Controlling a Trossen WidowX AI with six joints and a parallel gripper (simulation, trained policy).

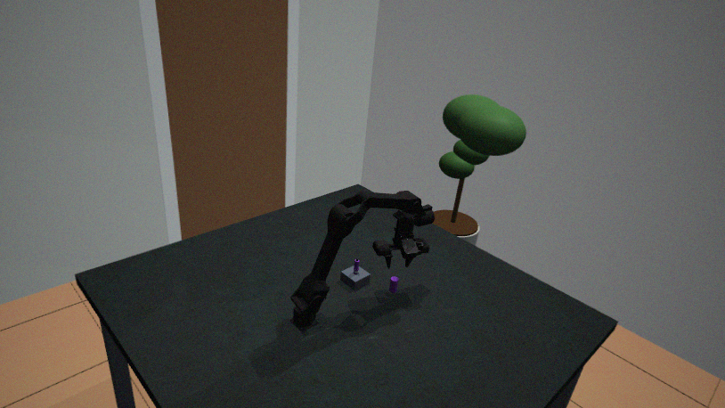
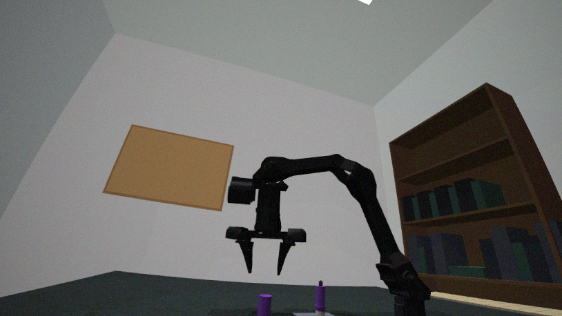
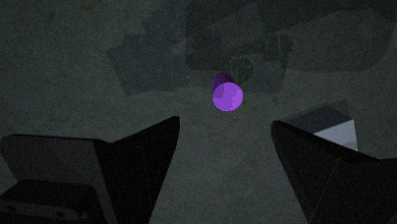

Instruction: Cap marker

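The purple cap lies 10 mm behind my gripper tip and 70 mm below it. The rest, counted from my gripper tip: purple marker: 80 mm behind, 120 mm to the left, 20 mm below.
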